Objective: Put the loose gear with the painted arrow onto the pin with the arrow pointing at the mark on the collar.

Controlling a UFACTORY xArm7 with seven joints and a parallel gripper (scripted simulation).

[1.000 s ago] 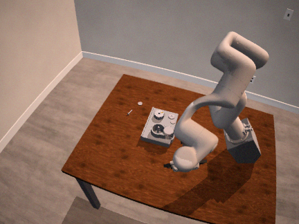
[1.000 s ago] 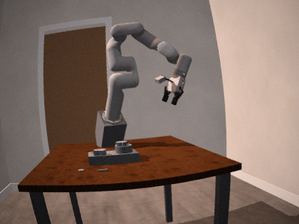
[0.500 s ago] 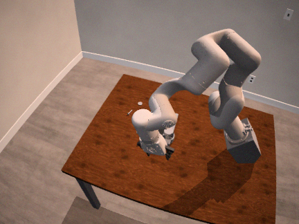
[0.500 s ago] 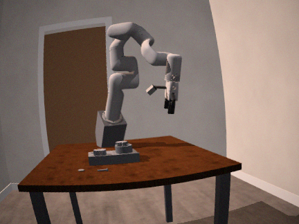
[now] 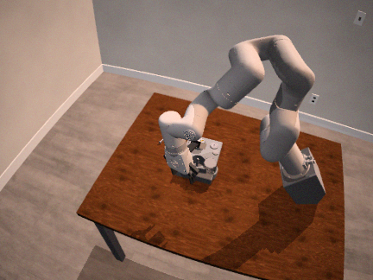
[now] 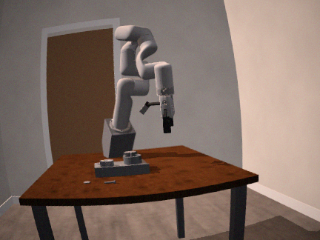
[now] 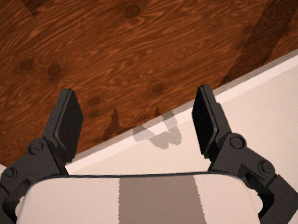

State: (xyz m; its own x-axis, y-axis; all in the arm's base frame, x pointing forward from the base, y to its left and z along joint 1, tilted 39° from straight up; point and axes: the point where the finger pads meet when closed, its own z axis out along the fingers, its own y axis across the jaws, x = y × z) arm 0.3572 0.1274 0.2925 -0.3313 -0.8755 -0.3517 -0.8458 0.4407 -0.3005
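Right now my hand is 290 mm to the left of the toothed gear and 130 mm above it. Also, from my hand: small bolt: 200 mm ahead, 290 mm to the right, 180 mm below; washer: 150 mm ahead, 400 mm to the right, 180 mm below.
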